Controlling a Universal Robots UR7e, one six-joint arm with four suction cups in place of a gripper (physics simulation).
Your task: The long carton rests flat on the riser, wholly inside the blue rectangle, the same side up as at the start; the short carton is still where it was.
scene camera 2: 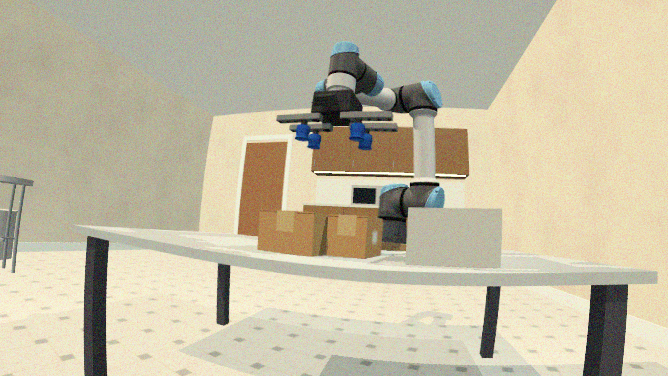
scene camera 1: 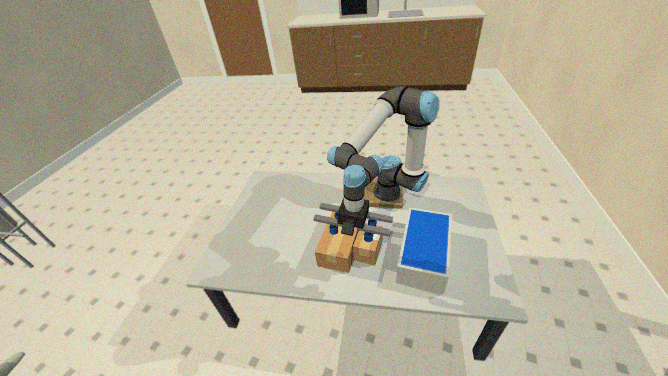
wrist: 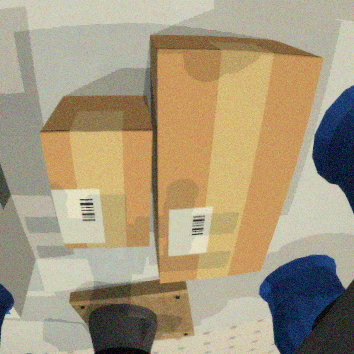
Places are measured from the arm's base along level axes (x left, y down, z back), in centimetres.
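Where they show: end effector, tool point: (scene camera 2: 333, 143) (wrist: 125, 237); arm's base, origin of the base link: (scene camera 2: 389, 242) (scene camera 1: 386, 192) (wrist: 122, 319).
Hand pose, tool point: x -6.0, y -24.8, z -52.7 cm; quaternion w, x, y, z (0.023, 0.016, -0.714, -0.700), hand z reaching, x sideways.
Observation:
Things, the pixels of their top centre, and the offset from my tool point.
- long carton, middle of its top: (wrist: 226, 195) (scene camera 2: 312, 215) (scene camera 1: 340, 230) dx -9.9, dy +17.0, dz +12.7 cm
- short carton, middle of its top: (wrist: 101, 198) (scene camera 2: 357, 216) (scene camera 1: 368, 236) dx +3.7, dy +17.0, dz +11.8 cm
- riser, middle of its top: (scene camera 2: 453, 214) (scene camera 1: 426, 238) dx +29.4, dy +15.4, dz +14.8 cm
- blue rectangle, middle of its top: (scene camera 1: 426, 238) dx +29.4, dy +15.4, dz +14.8 cm
The long carton (scene camera 1: 335, 252) (scene camera 2: 286, 240) (wrist: 195, 150) lies flat on the table, its taped, labelled face up. The short carton (scene camera 1: 366, 251) (scene camera 2: 350, 245) (wrist: 100, 165) stands close beside it, on the riser's side, also with a taped, labelled face up. The riser (scene camera 1: 422, 281) (scene camera 2: 454, 237) is a pale block at the right; the blue rectangle (scene camera 1: 426, 240) fills most of its top, and no carton is on it. My gripper (scene camera 1: 352, 227) (scene camera 2: 334, 136) is open: its four blue cups hang well above the cartons in the second scene view, holding nothing.
The table (scene camera 1: 235, 270) (scene camera 2: 575, 275) carries the cartons, the riser and the arm's base on a wooden plate (scene camera 1: 395, 203) (wrist: 175, 315). The riser stands apart from the short carton. A metal-legged seat (scene camera 1: 22, 225) (scene camera 2: 19, 215) is on the floor at the far left.

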